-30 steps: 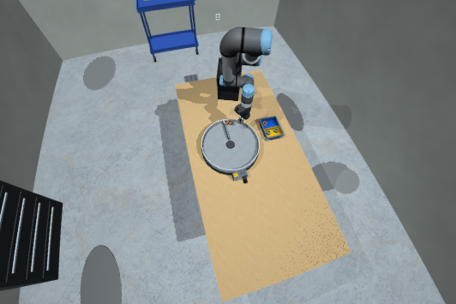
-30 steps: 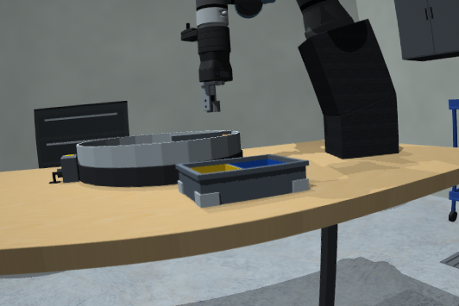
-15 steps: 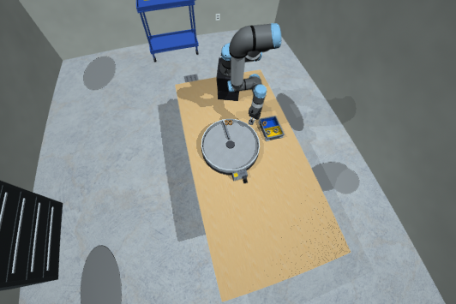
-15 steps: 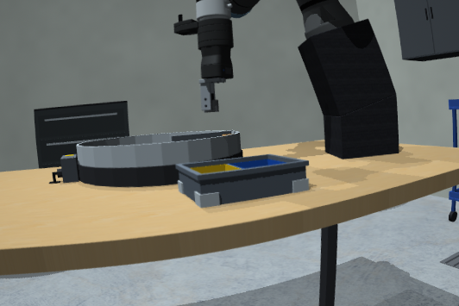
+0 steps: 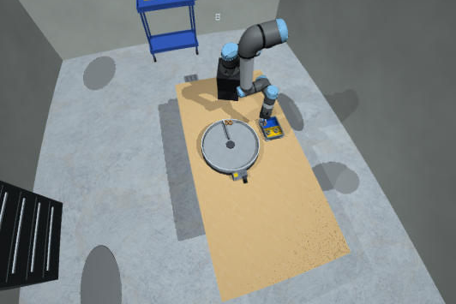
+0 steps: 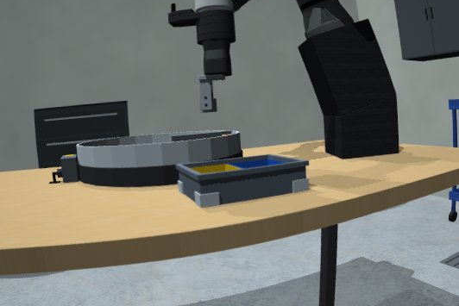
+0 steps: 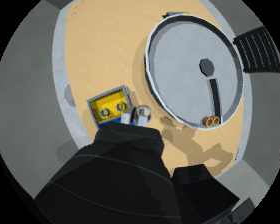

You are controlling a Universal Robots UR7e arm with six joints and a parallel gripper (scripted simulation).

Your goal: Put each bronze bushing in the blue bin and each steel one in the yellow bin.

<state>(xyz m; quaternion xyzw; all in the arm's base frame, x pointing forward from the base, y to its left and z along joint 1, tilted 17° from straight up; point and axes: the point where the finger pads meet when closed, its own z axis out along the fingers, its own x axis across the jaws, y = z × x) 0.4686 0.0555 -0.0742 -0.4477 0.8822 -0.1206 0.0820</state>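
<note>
Right now my hand is 10 cm to the right of the grey two-part tray and 14 cm above it. Round my hand: round grey turntable 1 cm ahead, 26 cm to the right, 11 cm below.
</note>
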